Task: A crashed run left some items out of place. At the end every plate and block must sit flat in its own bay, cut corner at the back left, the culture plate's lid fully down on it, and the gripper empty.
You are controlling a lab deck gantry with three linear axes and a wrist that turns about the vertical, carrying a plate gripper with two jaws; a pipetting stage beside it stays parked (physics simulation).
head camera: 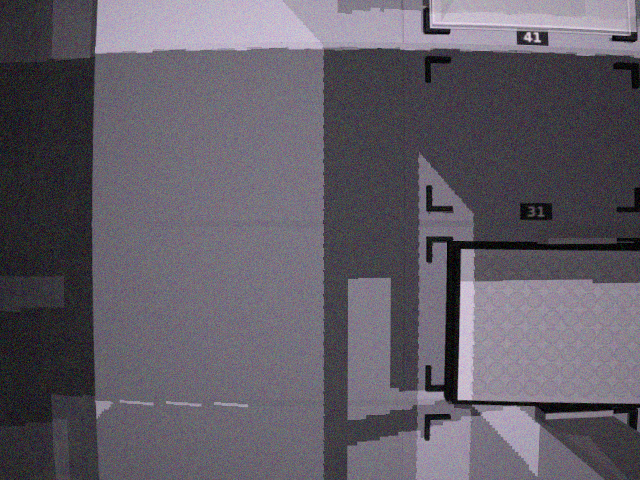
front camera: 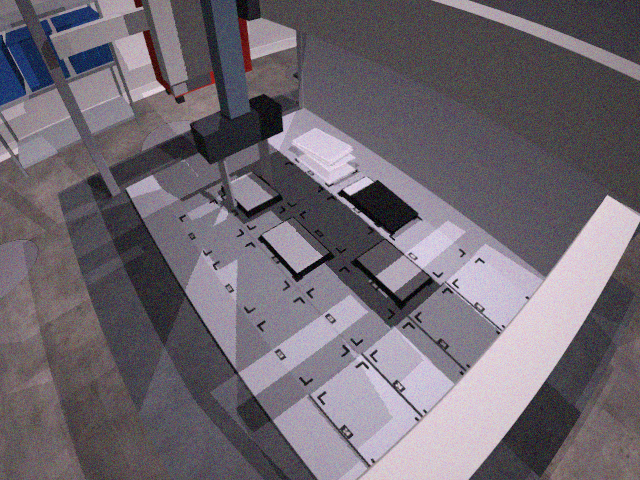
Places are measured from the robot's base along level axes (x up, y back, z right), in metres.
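Pixels of known places: gripper, between the fingertips: (head camera: 569,324) (front camera: 249,191); robot's base, origin of its link: (front camera: 181,218).
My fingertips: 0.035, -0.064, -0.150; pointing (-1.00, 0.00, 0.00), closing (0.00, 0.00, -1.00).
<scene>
Ahead of a thing's pixels: the offset from my fingertips to its middle, as dx, dy, dz. "spot": to the spot under its first point.
A pale plate with a black rim and round wells @(spot: +0.009, -0.027, -0.014) (front camera: 261,192) (head camera: 516,341) is held slightly above the deck over bay 21. In the head view its left edge lies a little right of the bay's left marks. My gripper (front camera: 252,195) (head camera: 584,324) is shut on this plate, one jaw at its front side and one at its back side. The far jaw is partly hidden. A stack of white items (front camera: 323,146) (head camera: 532,15) stands at bay 41; its upper pieces look offset from the lower part. A black block @(-0.021, -0.200, -0.214) (front camera: 382,206) lies in the back row with a white part showing at its left end.
Two more black-rimmed pale plates, one @(-0.028, -0.164, +0.000) (front camera: 293,246) near the deck's middle and one @(-0.028, -0.328, -0.107) (front camera: 400,273) farther right, lie right of the gripper. Bay 31's label @(spot: -0.035, +0.000, -0.061) (head camera: 536,211) shows behind the held plate. A wide white beam (front camera: 516,330) crosses the right foreground. A clear panel stands along the back.
</scene>
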